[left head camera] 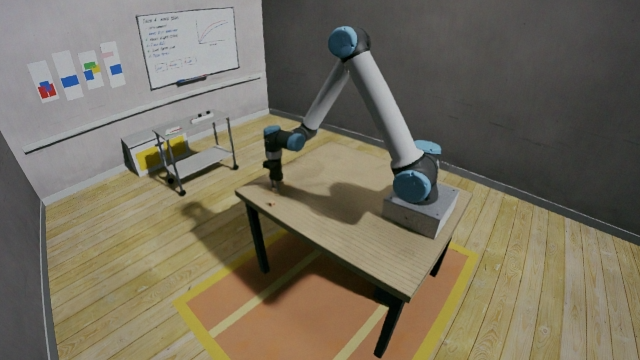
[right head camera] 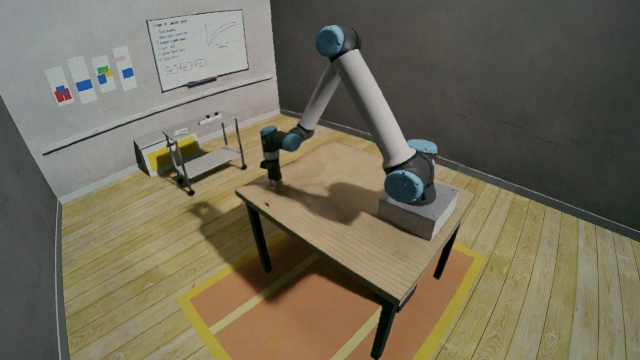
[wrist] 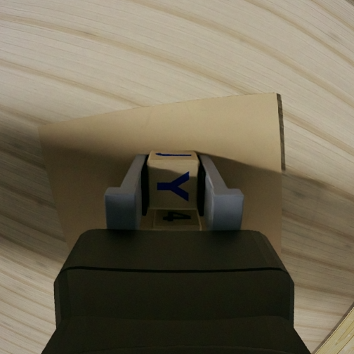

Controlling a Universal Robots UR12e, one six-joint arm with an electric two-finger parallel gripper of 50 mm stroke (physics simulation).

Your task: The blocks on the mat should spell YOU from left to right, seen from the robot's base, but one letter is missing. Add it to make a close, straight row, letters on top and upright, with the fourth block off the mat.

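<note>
My gripper (left head camera: 275,186) (right head camera: 274,185) (wrist: 172,172) is shut on a wooden block with a blue Y (wrist: 173,190), its letter face towards the wrist camera and lying sideways in that view. Part of another blue mark shows on the block's far side. A second wooden block (wrist: 187,225) with a dark 4 shows right beside it, partly hidden by the gripper body. Both are over the tan mat (wrist: 240,120); whether the Y block touches the mat is unclear. A small loose block (left head camera: 270,203) (right head camera: 269,203) lies off to the side, near the table's edge. Other letters cannot be read.
The wooden table (left head camera: 350,235) (right head camera: 345,235) carries the robot's grey base block (left head camera: 410,216) (right head camera: 407,216) at the other end. A cart (left head camera: 200,162) (right head camera: 210,161) stands on the floor beyond the table, by the wall with the whiteboard (left head camera: 175,60) (right head camera: 185,65).
</note>
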